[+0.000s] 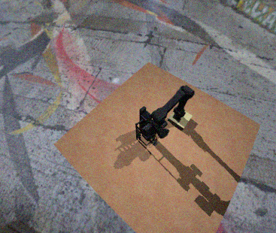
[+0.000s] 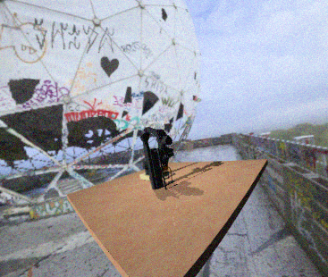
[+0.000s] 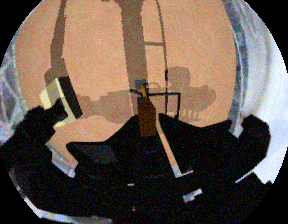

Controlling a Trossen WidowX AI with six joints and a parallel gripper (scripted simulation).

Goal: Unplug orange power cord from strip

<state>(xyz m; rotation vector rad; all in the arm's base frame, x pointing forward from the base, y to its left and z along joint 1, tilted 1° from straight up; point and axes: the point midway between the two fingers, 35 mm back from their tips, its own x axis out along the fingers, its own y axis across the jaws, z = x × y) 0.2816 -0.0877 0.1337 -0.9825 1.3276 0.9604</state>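
Right now my gripper tip is 1 cm past the orange plug and 3 cm to the left of it.
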